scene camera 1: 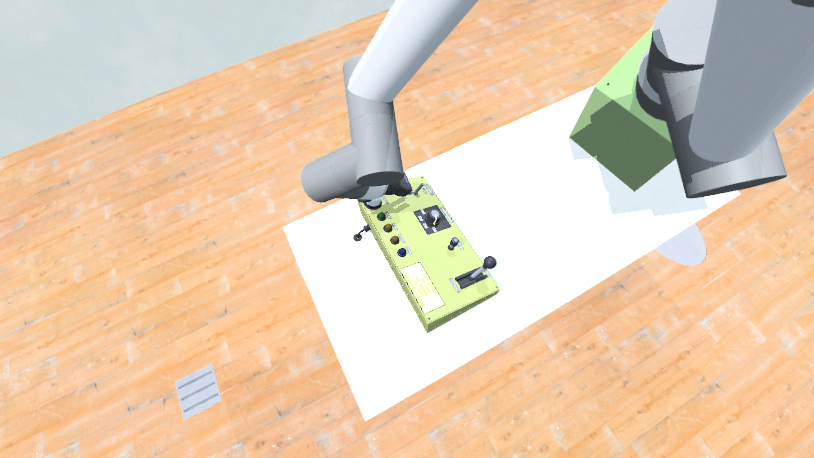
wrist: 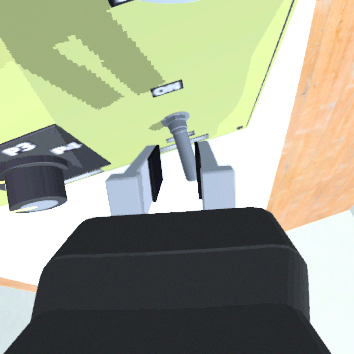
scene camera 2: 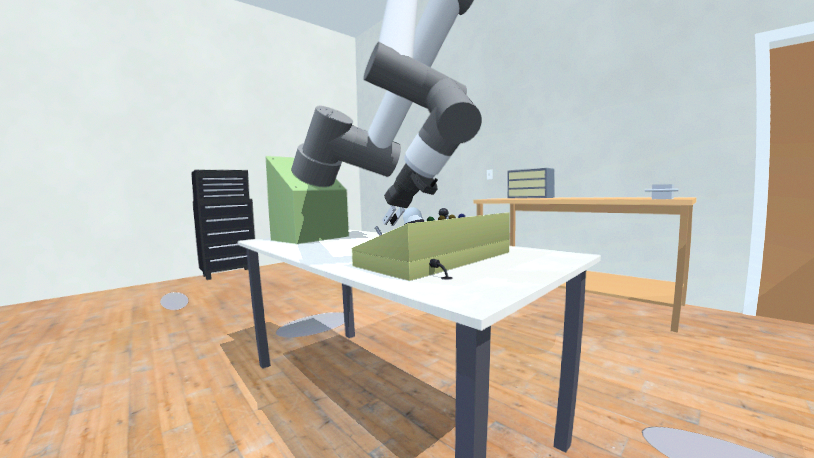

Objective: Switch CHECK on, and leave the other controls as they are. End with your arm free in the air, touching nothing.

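Pixels of known places: gripper, fingertip midpoint: (scene camera 1: 410, 189) (wrist: 177, 160) (scene camera 2: 387, 222); arm's base, origin of the base link: (scene camera 2: 313, 174).
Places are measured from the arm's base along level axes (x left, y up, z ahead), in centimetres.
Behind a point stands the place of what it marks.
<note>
The yellow-green control panel (scene camera 1: 426, 253) @(x 27.4, y -23.9, z 90.3 cm) (scene camera 2: 461, 239) @(x 22.1, y -26.8, z 103.1 cm) (wrist: 215, 70) @(x 1.3, y -25.2, z 93.4 cm) lies on the white table. A grey toggle lever (scene camera 1: 419, 189) @(x 3.2, y -24.4, z 86.6 cm) (scene camera 2: 377, 230) @(x 2.1, y -23.9, z 86.6 cm) (wrist: 184, 150) @(x 2.8, y -24.3, z 87.2 cm) stands at its far end and leans away from the ON label (wrist: 167, 88) @(x 4.1, y -25.3, z 92.3 cm), toward the panel's edge. The plates behind the lever are partly hidden, and the name CHECK is not readable. My gripper (scene camera 2: 391, 216) @(x 4.2, y -21.5, z 90.1 cm) (wrist: 177, 160) @(x 4.2, y -21.5, z 90.1 cm) is partly open. In the wrist view the lever's shaft shows between the two fingers, closer to the right one; whether it touches that finger I cannot tell. In scene camera 1 the arm largely hides the fingers.
A black rotary selector (scene camera 1: 433, 217) @(x 15.8, y -23.2, z 85.0 cm) (wrist: 36, 186) @(x 13.7, y -23.9, z 86.2 cm) is beside the lever. Further along are a small toggle (scene camera 1: 453, 243) @(x 26.7, y -22.6, z 81.4 cm), a ball-knob lever (scene camera 1: 489, 262) @(x 36.7, y -18.9, z 73.6 cm) and green (scene camera 1: 381, 216) @(x 13.2, y -19.9, z 101.6 cm) and blue (scene camera 1: 401, 251) @(x 26.7, y -19.7, z 98.0 cm) buttons. A black crank (scene camera 1: 358, 236) @(x 11.3, y -33.6, z 111.0 cm) (scene camera 2: 441, 267) @(x 10.1, y -32.4, z 110.1 cm) sticks out of the panel's side. A green pedestal (scene camera 1: 626, 142) @(x 4.8, y -19.5, z 11.0 cm) (scene camera 2: 324, 216) @(x 2.4, y -22.7, z 12.1 cm) stands behind.
</note>
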